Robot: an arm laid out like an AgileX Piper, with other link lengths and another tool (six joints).
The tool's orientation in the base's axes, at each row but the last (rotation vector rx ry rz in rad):
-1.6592, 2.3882, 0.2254
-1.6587, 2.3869, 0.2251
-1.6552, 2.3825, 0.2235
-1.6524, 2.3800, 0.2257
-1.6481, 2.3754, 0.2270
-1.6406, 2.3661, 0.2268
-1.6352, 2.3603, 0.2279
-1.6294, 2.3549, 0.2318
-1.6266, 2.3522, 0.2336
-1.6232, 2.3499, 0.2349
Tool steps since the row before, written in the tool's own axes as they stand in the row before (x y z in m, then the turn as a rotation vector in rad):
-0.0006, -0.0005, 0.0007, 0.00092, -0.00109, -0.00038
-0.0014, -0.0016, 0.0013, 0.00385, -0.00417, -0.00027
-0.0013, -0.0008, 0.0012, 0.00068, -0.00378, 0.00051
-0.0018, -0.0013, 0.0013, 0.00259, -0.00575, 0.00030
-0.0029, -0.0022, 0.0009, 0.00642, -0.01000, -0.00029
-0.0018, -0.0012, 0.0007, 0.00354, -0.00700, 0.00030
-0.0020, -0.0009, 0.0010, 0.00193, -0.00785, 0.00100
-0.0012, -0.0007, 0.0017, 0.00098, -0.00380, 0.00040
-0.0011, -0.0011, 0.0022, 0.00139, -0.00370, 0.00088
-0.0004, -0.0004, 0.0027, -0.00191, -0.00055, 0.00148
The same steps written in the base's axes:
0.0007, 0.0005, -0.0005, 0.00068, -0.00131, 0.00012
0.0021, 0.0010, -0.0009, 0.00259, -0.00500, -0.00077
0.0013, 0.0012, -0.0008, 0.00337, -0.00181, -0.00065
0.0020, 0.0015, -0.0007, 0.00455, -0.00427, -0.00097
0.0031, 0.0021, 0.0000, 0.00718, -0.00936, -0.00145
0.0018, 0.0014, -0.0001, 0.00541, -0.00556, -0.00121
0.0016, 0.0017, -0.0003, 0.00682, -0.00423, -0.00138
0.0013, 0.0013, -0.0012, 0.00328, -0.00211, -0.00060
0.0017, 0.0012, -0.0017, 0.00311, -0.00231, -0.00119
0.0009, 0.0010, -0.0024, 0.00134, 0.00193, -0.00079

